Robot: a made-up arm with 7 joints. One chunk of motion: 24 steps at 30 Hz.
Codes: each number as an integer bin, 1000 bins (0 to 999) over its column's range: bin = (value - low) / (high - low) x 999, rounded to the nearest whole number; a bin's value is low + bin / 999 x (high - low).
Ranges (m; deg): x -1.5..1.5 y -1.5..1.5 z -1.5..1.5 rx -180..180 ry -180..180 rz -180..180
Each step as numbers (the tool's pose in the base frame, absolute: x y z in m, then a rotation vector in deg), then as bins.
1 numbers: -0.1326 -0.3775 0.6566 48.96 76.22 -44.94
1 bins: 455 374 718 635 711 375
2 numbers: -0.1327 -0.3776 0.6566 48.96 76.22 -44.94
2 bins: 455 374 718 635 711 375
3 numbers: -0.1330 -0.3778 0.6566 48.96 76.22 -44.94
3 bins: 455 374 718 635 711 375
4 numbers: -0.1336 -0.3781 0.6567 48.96 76.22 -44.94
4 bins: 455 374 718 635 711 375
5 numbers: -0.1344 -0.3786 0.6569 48.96 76.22 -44.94
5 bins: 455 373 718 635 711 375
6 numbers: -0.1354 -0.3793 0.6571 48.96 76.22 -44.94
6 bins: 454 373 718 635 711 375
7 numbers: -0.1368 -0.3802 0.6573 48.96 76.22 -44.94
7 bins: 454 373 718 635 711 375
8 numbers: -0.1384 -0.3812 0.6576 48.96 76.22 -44.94
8 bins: 453 373 718 635 711 375
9 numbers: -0.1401 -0.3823 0.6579 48.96 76.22 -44.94
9 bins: 453 372 719 635 711 375
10 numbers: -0.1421 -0.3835 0.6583 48.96 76.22 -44.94
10 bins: 452 372 719 635 711 375
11 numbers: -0.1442 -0.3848 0.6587 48.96 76.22 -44.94
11 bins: 451 371 719 635 711 375
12 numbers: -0.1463 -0.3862 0.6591 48.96 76.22 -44.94
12 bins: 451 371 719 635 711 375
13 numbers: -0.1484 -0.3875 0.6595 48.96 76.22 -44.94
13 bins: 450 370 719 635 711 375
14 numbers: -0.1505 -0.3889 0.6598 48.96 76.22 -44.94
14 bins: 449 370 719 635 711 375
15 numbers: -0.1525 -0.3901 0.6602 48.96 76.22 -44.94
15 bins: 449 370 719 635 711 375
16 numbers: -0.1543 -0.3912 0.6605 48.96 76.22 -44.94
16 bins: 448 369 719 635 711 375
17 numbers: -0.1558 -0.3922 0.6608 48.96 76.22 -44.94
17 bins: 448 369 720 635 711 375
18 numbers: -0.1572 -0.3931 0.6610 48.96 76.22 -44.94
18 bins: 447 369 720 635 711 375
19 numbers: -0.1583 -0.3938 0.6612 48.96 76.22 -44.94
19 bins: 447 368 720 635 711 375
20 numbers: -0.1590 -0.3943 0.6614 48.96 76.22 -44.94
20 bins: 447 368 720 635 711 375
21 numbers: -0.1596 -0.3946 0.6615 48.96 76.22 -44.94
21 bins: 446 368 720 635 711 375
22 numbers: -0.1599 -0.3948 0.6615 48.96 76.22 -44.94
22 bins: 446 368 720 635 711 375
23 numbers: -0.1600 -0.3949 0.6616 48.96 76.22 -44.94
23 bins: 446 368 720 635 711 375
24 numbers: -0.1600 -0.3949 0.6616 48.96 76.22 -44.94
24 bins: 446 368 720 635 711 375
